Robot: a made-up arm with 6 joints.
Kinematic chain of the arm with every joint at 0, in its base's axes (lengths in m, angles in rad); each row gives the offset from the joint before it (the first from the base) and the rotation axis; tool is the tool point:
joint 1: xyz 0 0 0.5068 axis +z
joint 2: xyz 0 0 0 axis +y
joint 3: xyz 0 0 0.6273 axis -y
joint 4: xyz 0 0 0 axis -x
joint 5: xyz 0.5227 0 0 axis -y
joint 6: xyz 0 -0.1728 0 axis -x
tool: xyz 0 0 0
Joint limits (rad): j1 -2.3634..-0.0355 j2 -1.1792..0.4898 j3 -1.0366..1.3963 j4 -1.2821..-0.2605 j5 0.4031..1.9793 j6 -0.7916..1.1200
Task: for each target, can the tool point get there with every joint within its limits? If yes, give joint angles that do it. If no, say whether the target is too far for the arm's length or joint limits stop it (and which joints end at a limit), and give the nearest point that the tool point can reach.
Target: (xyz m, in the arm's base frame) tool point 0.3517 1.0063 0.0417
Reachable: no: joint limits stop it (at a limit: joint 2, joint 3, joint 4) | nearest point 0.3336 0.9544 1.0641 | short by 1.024 m
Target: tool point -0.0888 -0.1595 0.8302
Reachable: yes | joints -1.3195 -0.6345 -0.7574 -0.7564 1.0744 0.2170
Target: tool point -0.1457 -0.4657 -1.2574
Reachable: no: too far | nearest point -0.1024 -0.3273 0.5138 | short by 1.777 m
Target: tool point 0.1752 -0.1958 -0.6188
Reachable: no: joint limits stop it (at a limit: joint 2, joint 4) | nearest point 0.1917 -0.2143 0.5122 | short by 1.131 m
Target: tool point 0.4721 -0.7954 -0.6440
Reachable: no: too far | nearest point 0.2483 -0.4183 0.5456 | short by 1.268 m
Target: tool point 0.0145 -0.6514 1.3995
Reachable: yes | joints -1.3425 0.3128 1.1071 -0.6899 1.7332 -0.0690
